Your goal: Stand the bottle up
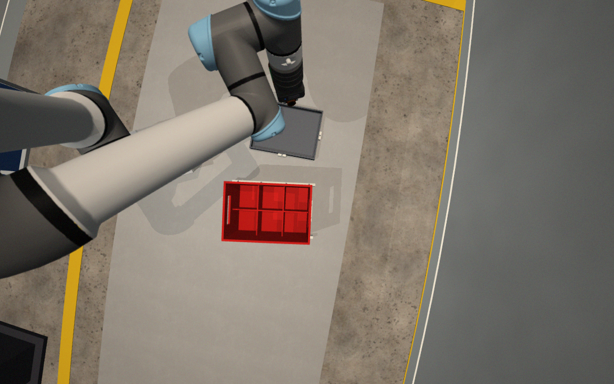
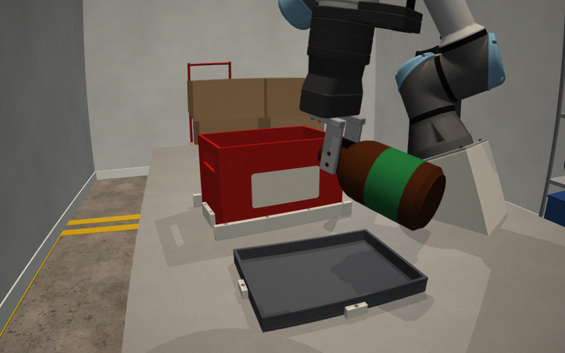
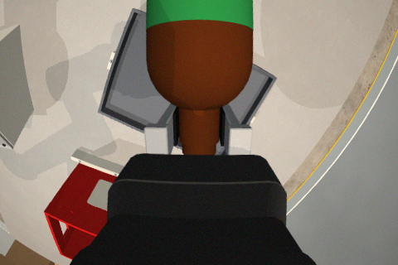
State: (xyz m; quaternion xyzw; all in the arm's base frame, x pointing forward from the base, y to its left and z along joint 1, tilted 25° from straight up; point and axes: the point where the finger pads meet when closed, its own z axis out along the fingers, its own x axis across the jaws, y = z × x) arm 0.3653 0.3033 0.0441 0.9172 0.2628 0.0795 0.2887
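Now: the bottle 4 cm to the left of my hand, 2 cm behind it and 1 cm below it. The rest, counted from my hand: red crate: 36 cm to the right, 12 cm below, 2 cm ahead; dark grey tray: 19 cm below, 5 cm to the right, 1 cm behind.
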